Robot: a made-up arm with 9 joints. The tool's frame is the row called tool.
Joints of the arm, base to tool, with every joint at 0 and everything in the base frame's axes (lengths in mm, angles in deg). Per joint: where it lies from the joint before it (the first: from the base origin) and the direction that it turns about. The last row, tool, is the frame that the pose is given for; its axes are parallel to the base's.
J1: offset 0 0 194.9 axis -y
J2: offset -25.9 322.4 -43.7 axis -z
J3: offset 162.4 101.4 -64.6 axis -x
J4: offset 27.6 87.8 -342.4 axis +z
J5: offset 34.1 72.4 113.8 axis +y
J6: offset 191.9 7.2 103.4 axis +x
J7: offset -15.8 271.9 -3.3 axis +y
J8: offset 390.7 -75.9 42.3 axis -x
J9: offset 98.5 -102.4 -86 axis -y
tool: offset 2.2 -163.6 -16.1
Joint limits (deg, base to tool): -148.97..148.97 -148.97..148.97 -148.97..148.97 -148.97..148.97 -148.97..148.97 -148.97..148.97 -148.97..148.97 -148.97..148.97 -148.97..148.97
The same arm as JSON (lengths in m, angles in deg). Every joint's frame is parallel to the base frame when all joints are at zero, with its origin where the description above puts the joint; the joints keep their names.
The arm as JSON. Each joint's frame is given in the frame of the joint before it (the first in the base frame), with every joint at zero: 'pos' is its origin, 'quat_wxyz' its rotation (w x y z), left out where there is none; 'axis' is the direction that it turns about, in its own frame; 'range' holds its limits. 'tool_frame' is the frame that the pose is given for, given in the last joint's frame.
{"length_unit": "m", "angle_unit": "deg", "joints": [{"joint": "J1", "pos": [0.0, 0.0, 0.1949], "axis": "-y", "range": [-148.97, 148.97]}, {"joint": "J2", "pos": [-0.0259, 0.3224, -0.0437], "axis": "-z", "range": [-148.97, 148.97]}, {"joint": "J3", "pos": [0.1624, 0.1014, -0.0646], "axis": "-x", "range": [-148.97, 148.97]}, {"joint": "J4", "pos": [0.0276, 0.0878, -0.3424], "axis": "+z", "range": [-148.97, 148.97]}, {"joint": "J5", "pos": [0.0341, 0.0724, 0.1138], "axis": "+y", "range": [-148.97, 148.97]}, {"joint": "J6", "pos": [0.1919, 0.0072, 0.1034], "axis": "+x", "range": [-148.97, 148.97]}, {"joint": "J7", "pos": [-0.0158, 0.2719, -0.0033], "axis": "+y", "range": [-148.97, 148.97]}, {"joint": "J8", "pos": [0.3907, -0.0759, 0.0423], "axis": "-x", "range": [-148.97, 148.97]}, {"joint": "J9", "pos": [0.0985, -0.1024, -0.086], "axis": "-y", "range": [-148.97, 148.97]}], "tool_frame": {"pos": [0.0022, -0.1636, -0.0161]}}
